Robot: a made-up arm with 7 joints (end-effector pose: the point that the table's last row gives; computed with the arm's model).
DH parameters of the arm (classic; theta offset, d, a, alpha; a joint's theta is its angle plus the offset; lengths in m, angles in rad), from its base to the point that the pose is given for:
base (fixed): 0 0.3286 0.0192 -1.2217
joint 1: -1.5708 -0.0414 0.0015 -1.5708
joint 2: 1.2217 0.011 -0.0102 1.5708
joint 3: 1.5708 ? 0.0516 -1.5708
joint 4: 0 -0.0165 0.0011 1.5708
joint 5: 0 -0.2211 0.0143 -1.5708
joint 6: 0 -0.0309 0.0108 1.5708
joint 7: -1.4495 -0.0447 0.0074 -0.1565
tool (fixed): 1.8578 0.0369 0 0
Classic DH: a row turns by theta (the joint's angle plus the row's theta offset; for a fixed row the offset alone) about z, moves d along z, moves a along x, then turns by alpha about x.
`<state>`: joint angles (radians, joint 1 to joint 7).
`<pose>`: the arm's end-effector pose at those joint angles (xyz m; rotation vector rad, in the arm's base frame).
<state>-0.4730 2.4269 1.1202 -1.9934 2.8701 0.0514 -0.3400</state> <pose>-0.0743 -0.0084 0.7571 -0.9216 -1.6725 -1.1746</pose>
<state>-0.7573 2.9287 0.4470 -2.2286 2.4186 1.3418 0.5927</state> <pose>-0.0293 -0.1270 0.6714 0.4554 -0.7108 0.2068</pose>
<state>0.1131 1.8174 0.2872 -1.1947 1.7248 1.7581 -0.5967</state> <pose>0.3047 0.4169 0.4841 0.0651 0.0953 0.1627</pose>
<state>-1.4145 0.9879 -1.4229 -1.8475 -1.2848 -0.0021 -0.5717</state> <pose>0.4955 0.0029 0.2488 -1.3585 1.0528 1.5930</pose>
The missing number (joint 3, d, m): -0.4325
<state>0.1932 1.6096 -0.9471 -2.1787 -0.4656 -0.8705 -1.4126</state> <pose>0.0570 0.2742 0.1021 -0.0874 1.8223 2.3453</pose>
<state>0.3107 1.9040 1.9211 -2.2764 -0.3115 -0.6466 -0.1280</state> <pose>0.0867 0.1518 0.6075 -1.3697 1.1669 1.2532</pose>
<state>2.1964 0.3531 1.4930 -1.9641 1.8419 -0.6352 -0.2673</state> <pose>-0.2420 0.1381 0.5725 1.3663 -1.6029 0.5007</pose>
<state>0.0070 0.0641 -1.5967 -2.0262 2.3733 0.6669 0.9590</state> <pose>0.0436 -0.2739 -0.0238 -0.8451 2.4375 0.4282</pose>
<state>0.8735 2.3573 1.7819 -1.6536 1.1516 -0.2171 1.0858</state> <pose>0.3005 0.0657 0.6731 -1.2760 -1.6119 -0.6195</pose>
